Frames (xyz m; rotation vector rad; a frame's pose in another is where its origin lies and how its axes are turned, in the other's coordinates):
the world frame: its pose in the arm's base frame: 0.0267 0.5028 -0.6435 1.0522 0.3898 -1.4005
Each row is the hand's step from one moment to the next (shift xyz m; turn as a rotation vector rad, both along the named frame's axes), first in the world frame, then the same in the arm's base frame.
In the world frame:
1: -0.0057 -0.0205 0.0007 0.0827 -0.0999 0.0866
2: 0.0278 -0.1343 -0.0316 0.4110 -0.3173 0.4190
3: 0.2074 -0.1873 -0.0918 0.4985 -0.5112 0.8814
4: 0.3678 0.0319 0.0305 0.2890 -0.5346 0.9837
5: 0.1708 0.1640 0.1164 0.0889 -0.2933 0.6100
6: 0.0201 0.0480 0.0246 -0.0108 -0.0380 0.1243
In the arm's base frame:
1: -0.0202 0.0063 -0.0027 -0.1053 -0.1011 -0.0549
2: -0.1066 0.0298 -0.0869 -0.3549 -0.5230 -0.2137
3: -0.0987 -0.0233 -0.2761 -0.6759 -0.9043 -0.1103
4: 0.0915 -0.2516 -0.2560 -0.7744 -0.8533 0.0961
5: 0.1437 -0.2210 -0.0111 -0.4631 -0.4807 0.1431
6: 0.0394 -0.0392 0.0149 -0.0801 -0.0840 0.0594

